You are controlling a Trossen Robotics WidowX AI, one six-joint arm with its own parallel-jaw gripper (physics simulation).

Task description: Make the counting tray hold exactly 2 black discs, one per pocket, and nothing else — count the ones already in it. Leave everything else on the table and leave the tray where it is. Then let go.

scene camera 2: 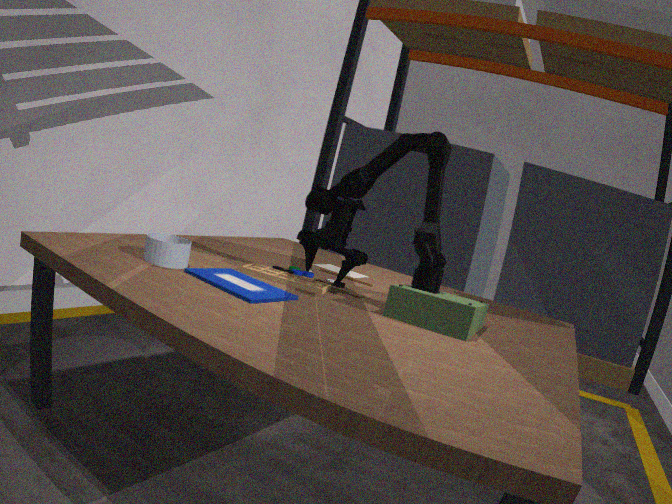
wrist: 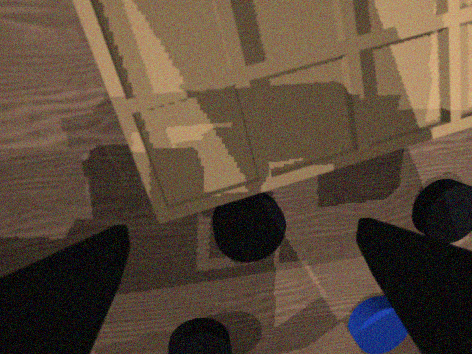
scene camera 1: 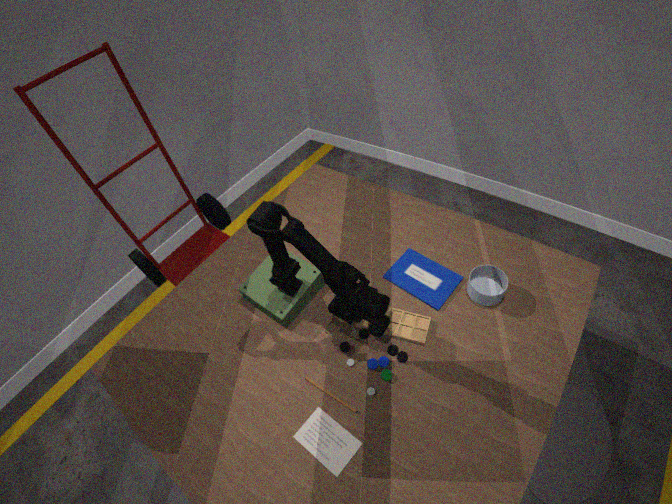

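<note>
My gripper [scene camera 2: 323, 277] [wrist: 245, 232] is open, its fingertips low over the table. One black disc [scene camera 1: 363, 333] [wrist: 249, 227] lies between the fingers, untouched, outside the tray and close to its edge. A second black disc [scene camera 1: 345, 347] [wrist: 200, 337] lies behind it, away from the tray. Two more black discs [scene camera 1: 392, 349] [scene camera 1: 402, 356] lie side by side; one of them [wrist: 445, 210] shows beyond the right finger in the wrist view. The wooden counting tray [scene camera 1: 427, 329] [scene camera 2: 265, 270] [wrist: 100, 57] shows no disc in its visible pockets; the arm hides part of it in scene camera 1.
Two blue discs [scene camera 1: 372, 363] [scene camera 1: 383, 361] [wrist: 378, 324], a green disc [scene camera 1: 385, 374] and two white discs [scene camera 1: 350, 362] [scene camera 1: 370, 391] lie near the black ones. A blue folder [scene camera 1: 398, 272] [scene camera 2: 260, 294], a round container [scene camera 1: 486, 292] [scene camera 2: 167, 253], a pencil [scene camera 1: 331, 394] and a paper [scene camera 1: 327, 442] lie around.
</note>
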